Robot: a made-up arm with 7 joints.
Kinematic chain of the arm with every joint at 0, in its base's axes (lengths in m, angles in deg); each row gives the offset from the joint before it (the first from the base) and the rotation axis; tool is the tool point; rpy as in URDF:
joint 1: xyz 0 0 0.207 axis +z
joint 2: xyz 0 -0.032 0.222 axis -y
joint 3: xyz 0 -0.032 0.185 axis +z
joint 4: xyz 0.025 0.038 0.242 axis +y
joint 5: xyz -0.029 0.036 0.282 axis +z
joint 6: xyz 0 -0.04 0.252 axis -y
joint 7: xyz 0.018 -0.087 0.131 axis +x
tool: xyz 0 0 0 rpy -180 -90 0
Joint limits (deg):
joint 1: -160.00..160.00
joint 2: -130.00..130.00
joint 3: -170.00..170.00
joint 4: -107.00..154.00
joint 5: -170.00..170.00
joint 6: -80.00..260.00
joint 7: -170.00..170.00
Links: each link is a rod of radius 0.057 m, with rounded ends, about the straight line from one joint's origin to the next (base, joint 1, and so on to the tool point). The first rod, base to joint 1, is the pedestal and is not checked.
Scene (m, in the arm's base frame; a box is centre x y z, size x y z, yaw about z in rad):
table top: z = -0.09
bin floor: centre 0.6 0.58 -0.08 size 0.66 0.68 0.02 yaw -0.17
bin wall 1: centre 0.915 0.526 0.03 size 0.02 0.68 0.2 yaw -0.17
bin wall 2: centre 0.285 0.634 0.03 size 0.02 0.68 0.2 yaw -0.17
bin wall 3: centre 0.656 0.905 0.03 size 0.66 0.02 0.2 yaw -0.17
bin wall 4: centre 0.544 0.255 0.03 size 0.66 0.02 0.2 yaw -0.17
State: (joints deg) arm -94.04 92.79 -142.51 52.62 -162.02 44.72 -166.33
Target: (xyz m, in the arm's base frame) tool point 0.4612 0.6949 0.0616
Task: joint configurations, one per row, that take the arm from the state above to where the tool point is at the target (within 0.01 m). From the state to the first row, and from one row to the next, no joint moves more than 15 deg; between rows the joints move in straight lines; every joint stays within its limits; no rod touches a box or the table.
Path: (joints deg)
1: -106.03 83.40 -147.32 58.24 -163.62 49.55 -166.33
2: -118.02 74.01 -152.14 63.86 -165.21 54.39 -166.33
3: -130.01 64.62 -156.95 69.48 -166.81 59.22 -166.33
4: -142.00 55.23 -161.76 75.11 -168.40 64.05 -166.33
5: -154.00 45.85 -166.58 80.73 -170.00 68.88 -166.33
6: -152.56 58.96 -168.29 75.50 -170.00 63.27 -166.33
7: -151.12 72.07 -170.00 70.27 -170.00 57.65 -166.33

